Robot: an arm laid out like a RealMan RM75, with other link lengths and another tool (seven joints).
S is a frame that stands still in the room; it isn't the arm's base.
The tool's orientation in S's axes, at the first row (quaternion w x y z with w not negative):
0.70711 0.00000 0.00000 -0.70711
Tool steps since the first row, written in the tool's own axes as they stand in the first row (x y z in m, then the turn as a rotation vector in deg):
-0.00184 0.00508 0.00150 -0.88 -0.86 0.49
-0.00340 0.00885 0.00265 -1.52 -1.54 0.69
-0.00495 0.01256 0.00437 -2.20 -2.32 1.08
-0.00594 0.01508 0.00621 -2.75 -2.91 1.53
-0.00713 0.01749 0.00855 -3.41 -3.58 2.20
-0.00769 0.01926 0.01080 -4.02 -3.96 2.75
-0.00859 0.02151 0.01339 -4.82 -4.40 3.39
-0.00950 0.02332 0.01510 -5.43 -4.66 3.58
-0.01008 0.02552 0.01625 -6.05 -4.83 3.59
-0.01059 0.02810 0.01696 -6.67 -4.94 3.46
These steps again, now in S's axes. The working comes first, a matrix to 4 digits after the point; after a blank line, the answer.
The tool's axes in the first row as the columns of a matrix, in S's axes (used below as rounded here):
0.0000 1.0000 0.0000
-1.0000 0.0000 0.0000
0.0000 0.0000 1.0000

0.00508 0.00184 0.00150 -0.86 0.88 0.49
0.00885 0.00340 0.00265 -1.54 1.52 0.69
0.01256 0.00495 0.00437 -2.32 2.20 1.08
0.01508 0.00594 0.00621 -2.91 2.75 1.53
0.01749 0.00713 0.00855 -3.58 3.41 2.20
0.01926 0.00769 0.01080 -3.96 4.02 2.75
0.02151 0.00859 0.01339 -4.40 4.82 3.39
0.02332 0.00950 0.01510 -4.66 5.43 3.58
0.02552 0.01008 0.01625 -4.83 6.05 3.59
0.02810 0.01059 0.01696 -4.94 6.67 3.46

